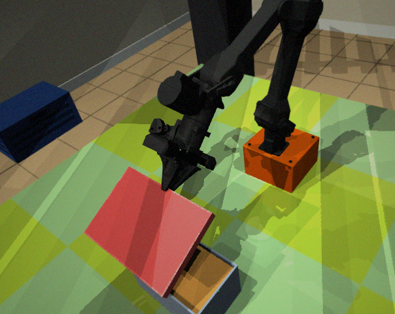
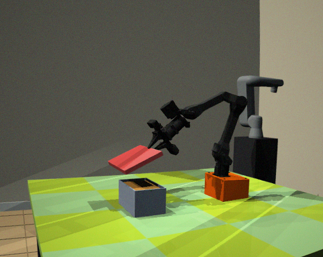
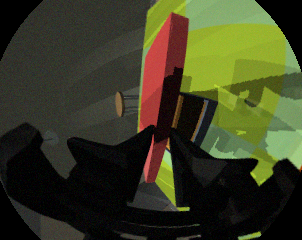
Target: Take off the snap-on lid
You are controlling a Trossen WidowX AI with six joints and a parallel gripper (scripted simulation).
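Now: gripper tip 7 cm short of the red lid and 3 cm above it. Also, from my gripper tip: grey-blue storage box 18 cm below, 7 cm ahead, 6 cm to the left.
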